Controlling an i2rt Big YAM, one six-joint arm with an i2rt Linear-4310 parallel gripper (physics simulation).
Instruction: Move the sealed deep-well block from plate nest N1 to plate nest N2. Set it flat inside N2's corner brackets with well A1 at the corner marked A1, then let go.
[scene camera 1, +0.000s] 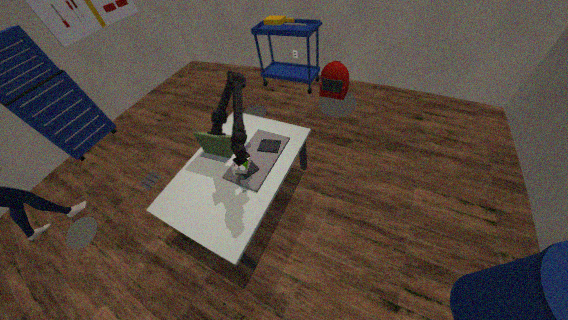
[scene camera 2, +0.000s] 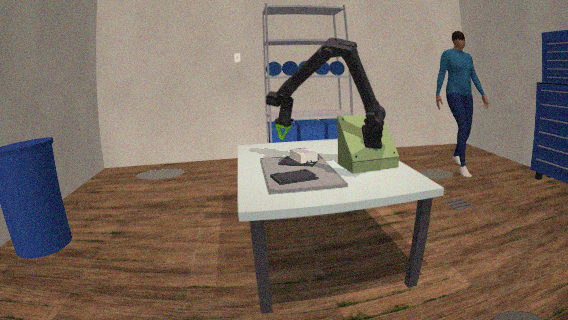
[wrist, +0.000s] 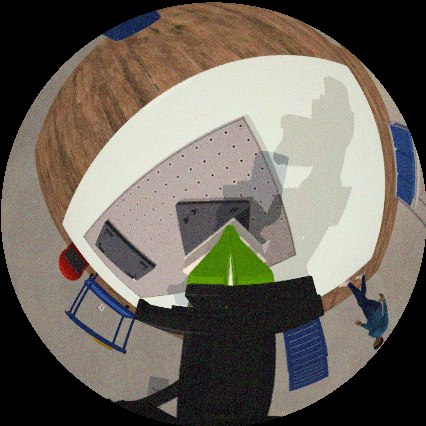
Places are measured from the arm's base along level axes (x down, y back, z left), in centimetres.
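Pixels of known places: gripper, fingertip midpoint: (scene camera 1: 246, 168) (scene camera 2: 281, 139) (wrist: 229, 229); arm's base, origin of the base link: (scene camera 1: 216, 134) (scene camera 2: 371, 137).
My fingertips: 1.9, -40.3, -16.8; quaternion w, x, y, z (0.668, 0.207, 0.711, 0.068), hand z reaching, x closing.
For each thing: its middle in the pictures, then the offset to it from my fingertips, as dx, dy, dz. Level surfaces: height alone.
- white deep-well block, body centre: (wrist: 222, 258) (scene camera 2: 303, 155) (scene camera 1: 242, 164) +7.1, +9.5, +5.2
- dark plate nest, body centre: (wrist: 214, 244) (scene camera 2: 299, 160) (scene camera 1: 246, 166) +9.3, +7.3, +5.9
- second dark nest, body centre: (wrist: 120, 255) (scene camera 2: 294, 175) (scene camera 1: 269, 145) +9.5, +2.0, +30.4
- grey perforated plate, body centre: (wrist: 162, 249) (scene camera 2: 298, 170) (scene camera 1: 257, 156) +11.0, +5.3, +17.8
- white table, its level: dx +11.7
The white deep-well block (scene camera 1: 240, 170) (scene camera 2: 304, 155) (wrist: 199, 256) rests turned askew over one dark plate nest (scene camera 2: 285, 161) (wrist: 205, 220), overlapping its arm-side part. The fingers hide much of the block in the wrist view. A second dark nest (scene camera 1: 269, 145) (scene camera 2: 294, 176) (wrist: 124, 250) holds no block. Both nests stand on the grey perforated plate (scene camera 1: 265, 160) (scene camera 2: 330, 181) (wrist: 165, 195). Which nest is N1 or N2, and the A1 marks, cannot be read. My gripper (scene camera 1: 244, 166) (scene camera 2: 283, 138) (wrist: 229, 229) is shut and empty, its green tips pointing down above the block's level.
A green slope-faced box (scene camera 1: 215, 145) (scene camera 2: 375, 164) stands on the white table (scene camera 1: 195, 205) (scene camera 2: 400, 185) (wrist: 200, 95) beside the arm's base. A person (scene camera 2: 460, 75) stands behind the table. A blue cart (scene camera 1: 290, 72) and a blue bin (scene camera 2: 35, 200) stand away from the table.
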